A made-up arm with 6 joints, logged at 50 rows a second.
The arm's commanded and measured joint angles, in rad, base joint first. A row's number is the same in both.
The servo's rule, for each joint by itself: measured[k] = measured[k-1] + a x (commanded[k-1-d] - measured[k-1]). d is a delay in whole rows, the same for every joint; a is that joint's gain. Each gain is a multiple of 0.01, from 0.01 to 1. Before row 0 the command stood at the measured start. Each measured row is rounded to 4 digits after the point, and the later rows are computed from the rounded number. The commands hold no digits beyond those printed.
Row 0, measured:
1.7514 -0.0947 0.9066 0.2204 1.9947 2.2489
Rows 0 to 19, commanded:
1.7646 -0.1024 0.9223 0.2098 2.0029 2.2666
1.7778 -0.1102 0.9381 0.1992 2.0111 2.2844
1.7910 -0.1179 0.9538 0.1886 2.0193 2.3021
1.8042 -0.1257 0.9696 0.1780 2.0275 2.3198
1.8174 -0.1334 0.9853 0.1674 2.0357 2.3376
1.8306 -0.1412 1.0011 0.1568 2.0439 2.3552
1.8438 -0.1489 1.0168 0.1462 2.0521 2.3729
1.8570 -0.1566 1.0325 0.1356 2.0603 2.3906
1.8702 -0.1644 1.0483 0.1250 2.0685 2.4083
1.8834 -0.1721 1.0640 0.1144 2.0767 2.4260
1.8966 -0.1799 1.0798 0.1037 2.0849 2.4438
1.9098 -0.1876 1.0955 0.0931 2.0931 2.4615
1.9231 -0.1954 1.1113 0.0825 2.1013 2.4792
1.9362 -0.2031 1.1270 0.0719 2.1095 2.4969
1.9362 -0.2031 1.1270 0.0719 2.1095 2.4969
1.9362 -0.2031 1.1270 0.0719 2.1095 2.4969
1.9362 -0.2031 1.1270 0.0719 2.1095 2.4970
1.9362 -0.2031 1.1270 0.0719 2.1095 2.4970
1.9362 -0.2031 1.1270 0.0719 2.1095 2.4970
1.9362 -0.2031 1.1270 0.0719 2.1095 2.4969
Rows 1 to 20, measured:
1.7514 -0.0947 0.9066 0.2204 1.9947 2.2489
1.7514 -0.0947 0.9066 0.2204 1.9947 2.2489
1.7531 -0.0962 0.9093 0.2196 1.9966 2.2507
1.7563 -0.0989 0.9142 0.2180 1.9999 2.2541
1.7608 -0.1025 0.9209 0.2156 2.0044 2.2589
1.7664 -0.1069 0.9292 0.2126 2.0097 2.2650
1.7730 -0.1119 0.9387 0.2090 2.0157 2.2723
1.7805 -0.1175 0.9493 0.2048 2.0222 2.2806
1.7887 -0.1235 0.9608 0.2001 2.0291 2.2898
1.7976 -0.1298 0.9730 0.1949 2.0363 2.2999
1.8070 -0.1364 0.9858 0.1893 2.0437 2.3107
1.8169 -0.1432 0.9991 0.1833 2.0513 2.3222
1.8273 -0.1502 1.0128 0.1769 2.0590 2.3344
1.8380 -0.1573 1.0269 0.1702 2.0668 2.3471
1.8491 -0.1645 1.0412 0.1632 2.0747 2.3603
1.8604 -0.1718 1.0558 0.1559 2.0827 2.3740
1.8703 -0.1777 1.0679 0.1492 2.0889 2.3863
1.8789 -0.1825 1.0779 0.1430 2.0936 2.3974
1.8863 -0.1864 1.0862 0.1373 2.0973 2.4074
1.8928 -0.1896 1.0931 0.1321 2.1001 2.4164
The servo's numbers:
d 2
a 0.13 0.19 0.17 0.08 0.23 0.10

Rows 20 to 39, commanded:
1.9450 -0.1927 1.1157 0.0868 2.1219 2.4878
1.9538 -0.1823 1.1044 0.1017 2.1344 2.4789
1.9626 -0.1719 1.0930 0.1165 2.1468 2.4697
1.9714 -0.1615 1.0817 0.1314 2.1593 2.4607
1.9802 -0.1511 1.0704 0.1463 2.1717 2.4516
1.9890 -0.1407 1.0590 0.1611 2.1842 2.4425
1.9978 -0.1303 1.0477 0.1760 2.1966 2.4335
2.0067 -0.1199 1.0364 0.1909 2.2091 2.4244
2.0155 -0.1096 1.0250 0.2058 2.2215 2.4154
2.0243 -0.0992 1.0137 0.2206 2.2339 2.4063
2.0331 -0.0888 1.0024 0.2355 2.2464 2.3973
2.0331 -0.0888 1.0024 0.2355 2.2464 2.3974
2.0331 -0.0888 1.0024 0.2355 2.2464 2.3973
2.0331 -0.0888 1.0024 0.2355 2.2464 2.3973
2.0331 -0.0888 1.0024 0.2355 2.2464 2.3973
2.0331 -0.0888 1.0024 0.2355 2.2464 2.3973
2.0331 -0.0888 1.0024 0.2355 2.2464 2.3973
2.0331 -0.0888 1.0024 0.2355 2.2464 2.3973
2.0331 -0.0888 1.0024 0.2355 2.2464 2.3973
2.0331 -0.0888 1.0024 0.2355 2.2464 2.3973
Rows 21 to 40, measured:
1.8984 -0.1922 1.0989 0.1273 2.1023 2.4245
1.9033 -0.1943 1.1037 0.1229 2.1040 2.4317
1.9087 -0.1940 1.1057 0.1200 2.1081 2.4373
1.9146 -0.1918 1.1055 0.1185 2.1141 2.4415
1.9208 -0.1880 1.1034 0.1183 2.1216 2.4443
1.9274 -0.1830 1.0997 0.1193 2.1303 2.4459
1.9343 -0.1769 1.0947 0.1215 2.1398 2.4465
1.9414 -0.1700 1.0886 0.1247 2.1500 2.4461
1.9487 -0.1625 1.0816 0.1288 2.1607 2.4448
1.9562 -0.1544 1.0739 0.1338 2.1718 2.4428
1.9639 -0.1459 1.0656 0.1396 2.1832 2.4401
1.9718 -0.1370 1.0568 0.1461 2.1949 2.4367
1.9798 -0.1278 1.0476 0.1533 2.2067 2.4328
1.9867 -0.1204 1.0399 0.1599 2.2158 2.4293
1.9927 -0.1144 1.0335 0.1659 2.2228 2.4261
1.9980 -0.1095 1.0282 0.1715 2.2282 2.4232
2.0026 -0.1056 1.0238 0.1766 2.2324 2.4206
2.0066 -0.1024 1.0202 0.1813 2.2356 2.4183
2.0100 -0.0998 1.0172 0.1856 2.2381 2.4162
2.0130 -0.0977 1.0147 0.1896 2.2400 2.4143

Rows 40 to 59, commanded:
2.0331 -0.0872 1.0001 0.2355 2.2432 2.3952
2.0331 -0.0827 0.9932 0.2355 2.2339 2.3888
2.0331 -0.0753 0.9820 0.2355 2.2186 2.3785
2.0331 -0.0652 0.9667 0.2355 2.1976 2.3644
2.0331 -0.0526 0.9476 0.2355 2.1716 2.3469
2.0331 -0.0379 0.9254 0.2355 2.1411 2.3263
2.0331 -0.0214 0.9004 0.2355 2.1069 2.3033
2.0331 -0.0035 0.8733 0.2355 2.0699 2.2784
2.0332 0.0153 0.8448 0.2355 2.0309 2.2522
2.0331 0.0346 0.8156 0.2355 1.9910 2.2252
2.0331 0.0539 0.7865 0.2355 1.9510 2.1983
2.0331 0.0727 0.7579 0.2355 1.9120 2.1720
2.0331 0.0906 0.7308 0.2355 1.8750 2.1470
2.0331 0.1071 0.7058 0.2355 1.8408 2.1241
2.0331 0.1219 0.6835 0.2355 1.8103 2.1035
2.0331 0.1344 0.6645 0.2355 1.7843 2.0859
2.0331 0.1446 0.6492 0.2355 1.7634 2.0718
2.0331 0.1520 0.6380 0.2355 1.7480 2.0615
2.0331 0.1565 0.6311 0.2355 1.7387 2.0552
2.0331 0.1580 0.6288 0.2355 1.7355 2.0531
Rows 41 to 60, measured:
2.0156 -0.0960 1.0126 0.1933 2.2415 2.4126
2.0179 -0.0946 1.0109 0.1967 2.2426 2.4111
2.0199 -0.0932 1.0091 0.1998 2.2427 2.4095
2.0216 -0.0912 1.0064 0.2027 2.2407 2.4074
2.0231 -0.0882 1.0023 0.2053 2.2356 2.4045
2.0244 -0.0838 0.9962 0.2077 2.2269 2.4005
2.0255 -0.0779 0.9879 0.2099 2.2142 2.3951
2.0265 -0.0703 0.9773 0.2119 2.1974 2.3882
2.0274 -0.0610 0.9642 0.2138 2.1766 2.3797
2.0281 -0.0501 0.9487 0.2155 2.1521 2.3696
2.0288 -0.0377 0.9310 0.2171 2.1242 2.3579
2.0294 -0.0240 0.9114 0.2186 2.0936 2.3446
2.0299 -0.0092 0.8902 0.2200 2.0608 2.3300
2.0303 0.0064 0.8677 0.2212 2.0266 2.3142
2.0307 0.0224 0.8444 0.2223 1.9917 2.2975
2.0310 0.0385 0.8208 0.2234 1.9570 2.2802
2.0313 0.0543 0.7975 0.2244 1.9233 2.2625
2.0315 0.0695 0.7749 0.2253 1.8913 2.2448
2.0317 0.0838 0.7535 0.2261 1.8619 2.2275
2.0319 0.0968 0.7339 0.2269 1.8357 2.2109

